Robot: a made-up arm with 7 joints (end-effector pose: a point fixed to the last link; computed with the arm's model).
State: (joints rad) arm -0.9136 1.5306 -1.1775 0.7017 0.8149 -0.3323 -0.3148
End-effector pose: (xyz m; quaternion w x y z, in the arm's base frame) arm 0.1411 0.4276 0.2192 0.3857 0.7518 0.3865 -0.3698
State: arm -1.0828 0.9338 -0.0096 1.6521 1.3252 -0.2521 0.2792
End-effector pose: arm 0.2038 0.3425 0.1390 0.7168 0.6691 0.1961 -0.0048
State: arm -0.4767 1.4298 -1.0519 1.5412 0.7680 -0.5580 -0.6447
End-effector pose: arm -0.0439 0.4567 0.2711 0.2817 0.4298 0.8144 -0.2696
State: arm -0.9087 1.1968 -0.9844 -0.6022 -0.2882 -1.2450 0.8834
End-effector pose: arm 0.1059 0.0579 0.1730 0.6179 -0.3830 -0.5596 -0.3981
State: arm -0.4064 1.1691 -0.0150 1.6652 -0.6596 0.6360 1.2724
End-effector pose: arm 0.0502 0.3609 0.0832 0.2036 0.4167 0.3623 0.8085
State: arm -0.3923 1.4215 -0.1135 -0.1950 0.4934 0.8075 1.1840
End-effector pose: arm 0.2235 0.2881 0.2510 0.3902 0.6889 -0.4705 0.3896
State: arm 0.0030 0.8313 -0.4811 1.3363 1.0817 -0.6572 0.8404
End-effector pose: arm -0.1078 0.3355 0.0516 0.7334 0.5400 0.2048 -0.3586
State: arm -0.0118 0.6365 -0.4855 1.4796 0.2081 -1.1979 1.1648
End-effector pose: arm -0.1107 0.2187 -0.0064 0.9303 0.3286 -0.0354 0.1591
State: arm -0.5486 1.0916 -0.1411 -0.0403 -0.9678 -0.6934 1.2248
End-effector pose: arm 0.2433 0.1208 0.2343 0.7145 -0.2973 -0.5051 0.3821
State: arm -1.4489 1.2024 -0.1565 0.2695 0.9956 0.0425 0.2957
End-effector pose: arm 0.3149 0.2519 0.4553 0.4428 0.6977 -0.4924 0.2732
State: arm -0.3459 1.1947 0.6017 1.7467 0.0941 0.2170 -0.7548
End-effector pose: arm 0.0609 0.3489 0.1050 0.8104 -0.1617 0.4269 0.3672
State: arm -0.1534 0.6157 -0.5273 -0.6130 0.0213 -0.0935 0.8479
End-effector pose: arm 0.0854 -0.0166 0.1274 0.9234 -0.0669 -0.3778 0.0002
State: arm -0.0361 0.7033 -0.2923 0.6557 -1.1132 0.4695 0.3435
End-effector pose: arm 0.0596 0.1164 0.0047 0.7858 -0.1260 0.4784 0.3711
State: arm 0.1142 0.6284 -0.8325 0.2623 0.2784 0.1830 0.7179
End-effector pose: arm -0.0912 0.0991 -0.0118 0.9023 0.3812 0.1430 -0.1416
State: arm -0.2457 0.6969 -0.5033 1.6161 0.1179 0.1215 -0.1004
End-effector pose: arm -0.0939 0.2585 0.0082 0.6416 0.3411 0.6825 0.0791
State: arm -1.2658 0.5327 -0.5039 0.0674 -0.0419 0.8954 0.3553
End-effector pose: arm 0.3056 -0.0281 0.2224 0.9490 0.2524 -0.1860 0.0343
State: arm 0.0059 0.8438 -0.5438 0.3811 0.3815 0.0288 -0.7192
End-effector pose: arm -0.0214 0.2109 0.0048 0.6758 0.2551 0.5096 -0.4676
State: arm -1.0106 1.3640 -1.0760 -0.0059 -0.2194 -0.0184 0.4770
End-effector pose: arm 0.2146 0.2074 0.1233 0.8561 0.4352 -0.2193 -0.1723
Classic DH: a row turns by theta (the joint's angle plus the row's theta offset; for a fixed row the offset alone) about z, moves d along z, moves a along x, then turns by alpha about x. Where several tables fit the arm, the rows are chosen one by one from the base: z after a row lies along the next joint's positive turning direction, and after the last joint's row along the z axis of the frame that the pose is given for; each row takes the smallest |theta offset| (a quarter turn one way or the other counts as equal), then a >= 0, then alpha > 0; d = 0 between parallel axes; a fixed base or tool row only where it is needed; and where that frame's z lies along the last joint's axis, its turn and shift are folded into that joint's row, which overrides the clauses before.
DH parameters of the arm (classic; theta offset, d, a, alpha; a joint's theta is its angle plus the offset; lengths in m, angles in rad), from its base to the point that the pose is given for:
base (fixed): -0.071 0.3276 0 -1.3004
joint 1: -1.3111 0.0788 -0.0075 -1.5708
joint 2: 1.2915 -0.0195 -0.0126 1.5708
joint 3: 1.5708 -0.1949 0.0299 -1.5708
joint 4: -1.5708 -0.0506 0.0038 -1.5708
joint 5: 0 0.149 -0.0265 1.5708
joint 6: 1.5708 -0.0579 0.0228 1.5708
joint 7: 0.6999 0.0312 -0.005 -0.3825
tool (fixed): -0.6815 -0.0547 0 0

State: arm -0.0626 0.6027 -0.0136 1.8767 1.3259 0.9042 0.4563
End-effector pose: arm -0.1541 0.2729 0.1105 0.1084 0.7247 0.6711 -0.1128
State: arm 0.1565 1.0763 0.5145 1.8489 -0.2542 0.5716 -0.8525
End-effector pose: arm -0.0963 0.3107 0.0914 0.5381 -0.3319 0.5275 0.5674
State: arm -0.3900 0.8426 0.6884 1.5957 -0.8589 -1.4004 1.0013
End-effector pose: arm 0.1612 0.3414 0.1090 0.2520 0.0903 -0.4830 0.8337
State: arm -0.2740 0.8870 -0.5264 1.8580 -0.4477 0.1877 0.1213
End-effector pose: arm -0.0906 0.3054 0.0353 0.5758 0.3437 0.5876 0.4528
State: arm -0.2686 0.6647 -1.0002 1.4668 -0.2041 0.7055 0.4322
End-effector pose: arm -0.1104 0.2619 0.0145 0.4495 0.6220 0.6207 0.1605
